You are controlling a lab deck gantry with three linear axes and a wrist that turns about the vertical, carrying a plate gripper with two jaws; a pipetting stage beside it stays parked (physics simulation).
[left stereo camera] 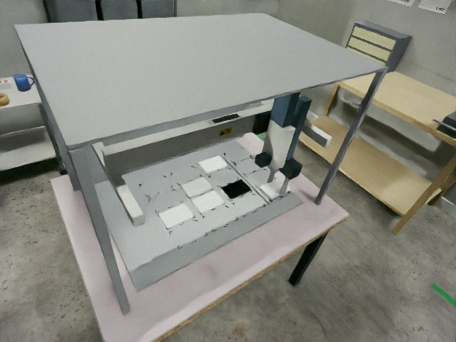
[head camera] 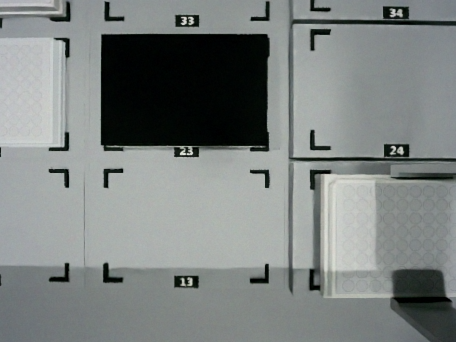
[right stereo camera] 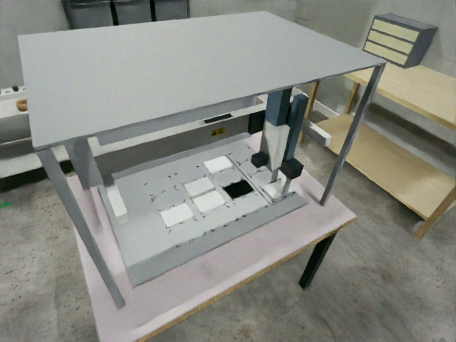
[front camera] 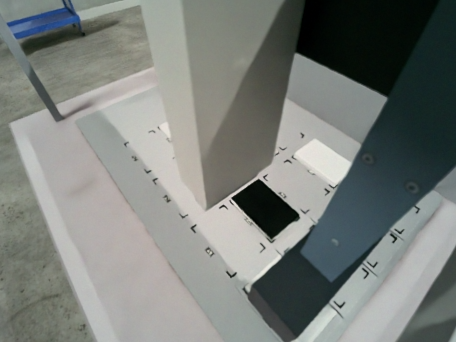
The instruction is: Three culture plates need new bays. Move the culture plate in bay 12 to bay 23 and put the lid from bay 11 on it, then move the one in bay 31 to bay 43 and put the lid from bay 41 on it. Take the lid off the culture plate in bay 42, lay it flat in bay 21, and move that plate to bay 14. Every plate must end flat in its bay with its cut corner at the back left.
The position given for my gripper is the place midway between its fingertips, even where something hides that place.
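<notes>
Front camera: my gripper [front camera: 290,299] and a black lid [front camera: 261,204] visible. Head camera: the lid [head camera: 156,89] and my gripper [head camera: 416,236] visible as well.
</notes>
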